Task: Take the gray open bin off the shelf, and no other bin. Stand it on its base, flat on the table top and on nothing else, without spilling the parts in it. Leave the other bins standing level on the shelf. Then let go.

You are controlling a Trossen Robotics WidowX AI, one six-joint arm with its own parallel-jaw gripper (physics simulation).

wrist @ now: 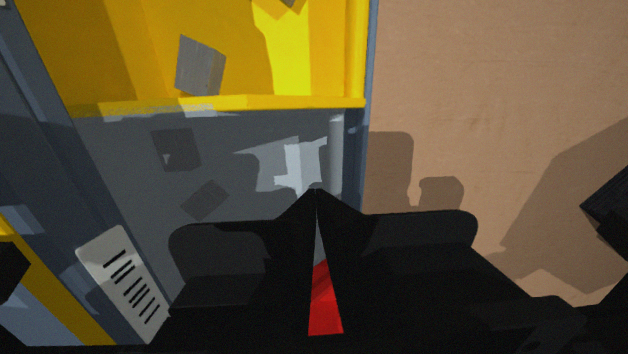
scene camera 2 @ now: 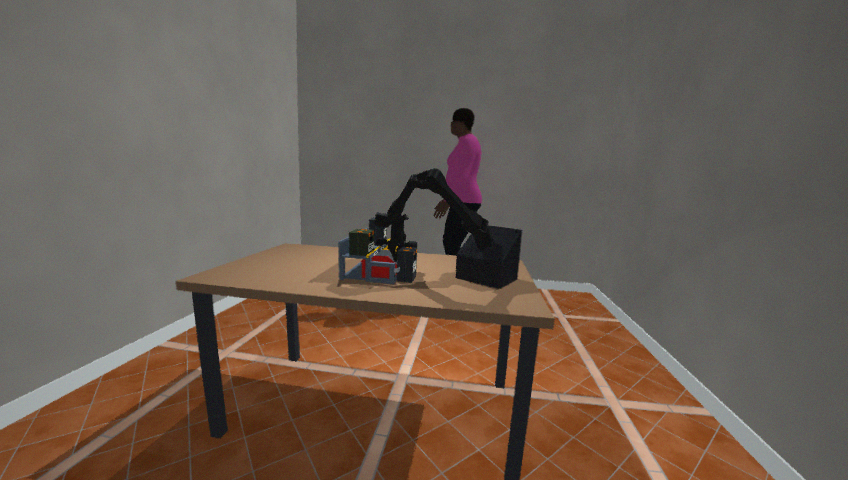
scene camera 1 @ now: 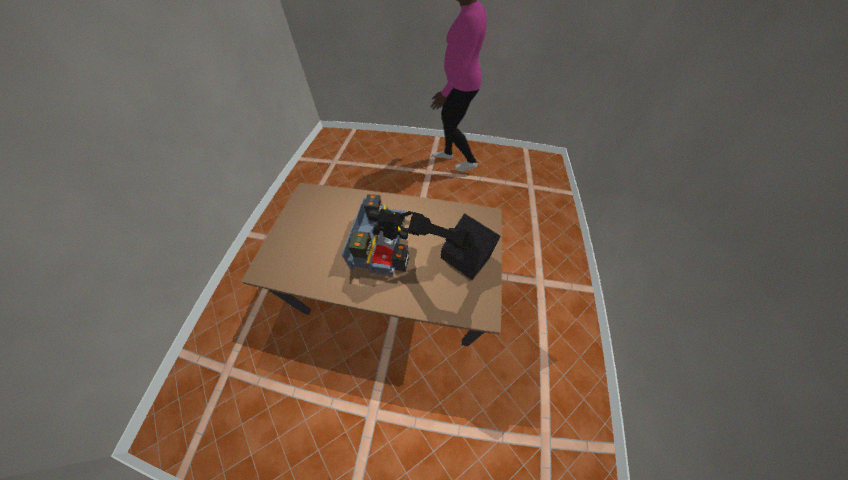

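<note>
The gray open bin sits in the shelf, between a yellow bin and a red bin. Two dark gray parts show in the gray bin: one part near the yellow bin and another part nearer my fingers. A gray block lies in the yellow bin. My gripper is shut and empty, its tips over the gray bin near the bin's right side. The fingers hide the bin's near part and much of the red bin. In both scene views the arm covers part of the shelf.
A green box and a dark box stand on the shelf's upper back. Another dark box stands at its front corner. The table bears the black arm base. A person is behind the table.
</note>
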